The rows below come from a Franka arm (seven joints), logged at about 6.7 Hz.
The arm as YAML. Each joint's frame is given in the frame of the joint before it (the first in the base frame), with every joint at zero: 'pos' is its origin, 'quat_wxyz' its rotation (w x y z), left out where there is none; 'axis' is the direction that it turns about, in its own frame. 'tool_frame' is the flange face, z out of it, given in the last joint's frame.
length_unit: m
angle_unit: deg
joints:
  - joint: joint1
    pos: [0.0, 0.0, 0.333]
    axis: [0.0, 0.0, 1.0]
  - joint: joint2
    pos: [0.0, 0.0, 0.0]
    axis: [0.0, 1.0, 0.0]
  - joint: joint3
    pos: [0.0, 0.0, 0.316]
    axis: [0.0, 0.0, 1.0]
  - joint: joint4
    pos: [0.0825, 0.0, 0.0]
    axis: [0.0, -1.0, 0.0]
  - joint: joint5
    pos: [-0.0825, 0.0, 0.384]
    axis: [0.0, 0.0, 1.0]
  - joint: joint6
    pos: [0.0, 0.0, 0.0]
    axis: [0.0, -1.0, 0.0]
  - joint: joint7
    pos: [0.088, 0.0, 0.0]
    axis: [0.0, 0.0, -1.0]
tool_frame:
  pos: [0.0, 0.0, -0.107]
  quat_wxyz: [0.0, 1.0, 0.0, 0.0]
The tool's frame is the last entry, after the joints.
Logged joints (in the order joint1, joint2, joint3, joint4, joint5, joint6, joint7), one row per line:
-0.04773 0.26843 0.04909 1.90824 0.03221 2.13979 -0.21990
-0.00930 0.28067 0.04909 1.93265 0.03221 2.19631 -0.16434
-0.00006 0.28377 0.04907 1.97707 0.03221 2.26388 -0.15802
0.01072 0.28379 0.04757 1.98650 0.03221 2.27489 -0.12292
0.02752 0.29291 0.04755 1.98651 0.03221 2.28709 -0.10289
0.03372 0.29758 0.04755 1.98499 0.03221 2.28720 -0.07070
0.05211 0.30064 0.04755 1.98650 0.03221 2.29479 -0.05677
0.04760 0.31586 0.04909 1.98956 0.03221 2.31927 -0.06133
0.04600 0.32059 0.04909 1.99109 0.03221 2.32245 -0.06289
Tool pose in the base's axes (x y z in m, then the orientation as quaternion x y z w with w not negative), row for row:
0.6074 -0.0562 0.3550 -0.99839 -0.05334 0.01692 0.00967
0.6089 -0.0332 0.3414 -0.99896 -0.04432 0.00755 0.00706
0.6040 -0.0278 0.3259 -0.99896 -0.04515 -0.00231 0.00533
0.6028 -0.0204 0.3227 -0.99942 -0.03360 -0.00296 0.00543
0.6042 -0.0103 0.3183 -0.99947 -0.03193 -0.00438 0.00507
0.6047 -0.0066 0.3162 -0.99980 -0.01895 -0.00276 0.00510
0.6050 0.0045 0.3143 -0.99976 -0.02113 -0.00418 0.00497
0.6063 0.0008 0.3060 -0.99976 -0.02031 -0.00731 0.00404
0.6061 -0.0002 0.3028 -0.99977 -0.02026 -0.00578 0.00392
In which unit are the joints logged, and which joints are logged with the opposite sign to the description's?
The joints are logged in radians. Opposite sign: joint3, joint4.
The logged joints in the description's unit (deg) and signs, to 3 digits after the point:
-2.735 15.380 -2.813 -109.334 1.845 122.601 -12.599
-0.533 16.081 -2.813 -110.733 1.845 125.839 -9.416
-0.003 16.259 -2.812 -113.278 1.845 129.711 -9.054
0.614 16.260 -2.726 -113.818 1.845 130.342 -7.043
1.577 16.783 -2.724 -113.819 1.845 131.041 -5.895
1.932 17.050 -2.724 -113.732 1.845 131.047 -4.051
2.986 17.225 -2.724 -113.818 1.845 131.482 -3.253
2.727 18.097 -2.813 -113.993 1.845 132.884 -3.514
2.636 18.368 -2.813 -114.081 1.845 133.067 -3.603

